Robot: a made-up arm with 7 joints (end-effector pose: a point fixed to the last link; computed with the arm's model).
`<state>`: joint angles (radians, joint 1 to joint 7).
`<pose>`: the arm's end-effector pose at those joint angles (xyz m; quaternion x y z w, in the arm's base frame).
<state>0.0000 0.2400 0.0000 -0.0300 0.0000 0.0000 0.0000</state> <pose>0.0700 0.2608 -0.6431 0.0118 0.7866 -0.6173 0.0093</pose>
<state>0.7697 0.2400 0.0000 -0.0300 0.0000 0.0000 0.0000</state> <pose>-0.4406 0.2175 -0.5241 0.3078 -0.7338 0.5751 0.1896</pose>
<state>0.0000 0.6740 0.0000 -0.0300 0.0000 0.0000 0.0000</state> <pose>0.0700 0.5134 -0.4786 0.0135 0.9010 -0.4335 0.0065</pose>
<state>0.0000 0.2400 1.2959 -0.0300 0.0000 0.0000 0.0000</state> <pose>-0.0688 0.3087 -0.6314 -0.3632 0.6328 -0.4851 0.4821</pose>
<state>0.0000 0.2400 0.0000 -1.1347 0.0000 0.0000 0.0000</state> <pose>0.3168 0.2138 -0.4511 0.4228 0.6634 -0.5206 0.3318</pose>
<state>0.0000 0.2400 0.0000 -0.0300 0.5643 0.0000 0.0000</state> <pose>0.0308 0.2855 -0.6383 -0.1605 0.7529 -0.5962 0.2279</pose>
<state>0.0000 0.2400 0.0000 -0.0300 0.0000 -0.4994 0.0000</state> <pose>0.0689 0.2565 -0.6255 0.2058 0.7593 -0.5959 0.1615</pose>
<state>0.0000 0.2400 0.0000 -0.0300 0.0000 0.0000 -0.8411</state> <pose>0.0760 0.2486 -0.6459 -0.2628 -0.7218 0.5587 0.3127</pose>
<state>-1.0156 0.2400 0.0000 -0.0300 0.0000 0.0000 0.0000</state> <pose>0.6126 0.1198 -0.2559 0.4232 0.6811 -0.5356 0.2648</pose>
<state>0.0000 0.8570 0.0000 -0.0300 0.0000 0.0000 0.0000</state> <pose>0.0700 0.5943 -0.3795 0.0141 0.9369 -0.3493 0.0052</pose>
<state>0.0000 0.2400 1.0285 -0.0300 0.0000 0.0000 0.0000</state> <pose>-0.0367 0.3141 -0.6301 -0.2934 0.6894 -0.5317 0.3950</pose>
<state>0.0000 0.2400 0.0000 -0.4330 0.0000 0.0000 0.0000</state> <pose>0.1843 0.2516 -0.6058 0.1690 0.7683 -0.6030 0.1326</pose>
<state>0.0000 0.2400 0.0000 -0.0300 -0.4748 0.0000 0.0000</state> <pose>0.0882 0.2268 -0.6509 -0.1566 -0.7667 0.5972 0.1760</pose>
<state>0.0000 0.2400 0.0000 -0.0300 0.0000 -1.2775 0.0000</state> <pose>0.0509 0.2514 -0.6047 0.4784 0.6245 -0.4901 0.3755</pose>
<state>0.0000 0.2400 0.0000 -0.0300 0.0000 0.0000 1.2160</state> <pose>0.0506 0.2627 -0.6433 -0.3429 0.6403 -0.5134 0.4569</pose>
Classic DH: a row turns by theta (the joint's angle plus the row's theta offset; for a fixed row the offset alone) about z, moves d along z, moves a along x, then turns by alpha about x. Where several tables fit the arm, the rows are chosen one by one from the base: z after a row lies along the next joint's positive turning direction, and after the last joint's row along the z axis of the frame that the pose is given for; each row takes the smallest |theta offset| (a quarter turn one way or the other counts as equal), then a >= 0, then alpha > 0; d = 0 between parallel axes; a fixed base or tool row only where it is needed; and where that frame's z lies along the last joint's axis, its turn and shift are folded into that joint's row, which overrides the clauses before.
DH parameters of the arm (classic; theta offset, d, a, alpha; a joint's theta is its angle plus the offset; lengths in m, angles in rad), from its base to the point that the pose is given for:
base (fixed): 0 0.0001 -0.029 -1.2217
joint 1: -1.5708 0.0172 0.0064 -1.5708
joint 2: 1.2217 -0.003 -0.017 1.5708
joint 3: 1.5708 -0.396 0.065 -1.5708
joint 4: 0 0.012 -0.035 1.5708
joint 5: 0 -0.292 0.027 -1.5708
joint 6: 0 0.042 0.025 1.5708
joint 7: 0 -0.008 0.011 1.5708
tool (fixed): 3.1416 -0.013 0 0

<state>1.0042 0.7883 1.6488 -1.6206 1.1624 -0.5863 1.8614</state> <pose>-0.2832 0.5260 0.1435 0.5341 -0.2208 -0.2646 0.7720</pose>
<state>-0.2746 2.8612 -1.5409 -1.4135 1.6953 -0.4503 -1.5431</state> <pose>-0.0168 0.4526 0.4307 -0.2156 -0.8115 -0.1826 0.5114</pose>
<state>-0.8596 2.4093 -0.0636 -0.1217 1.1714 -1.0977 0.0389</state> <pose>-0.3129 0.4282 0.4627 0.4667 0.3004 0.6673 0.4967</pose>
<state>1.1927 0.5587 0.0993 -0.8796 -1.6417 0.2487 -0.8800</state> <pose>-0.4499 0.2936 -0.4217 -0.3397 -0.1413 0.1719 0.9138</pose>
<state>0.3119 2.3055 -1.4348 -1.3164 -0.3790 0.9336 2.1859</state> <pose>0.0163 0.5918 0.0584 0.1782 0.9760 0.1048 0.0690</pose>
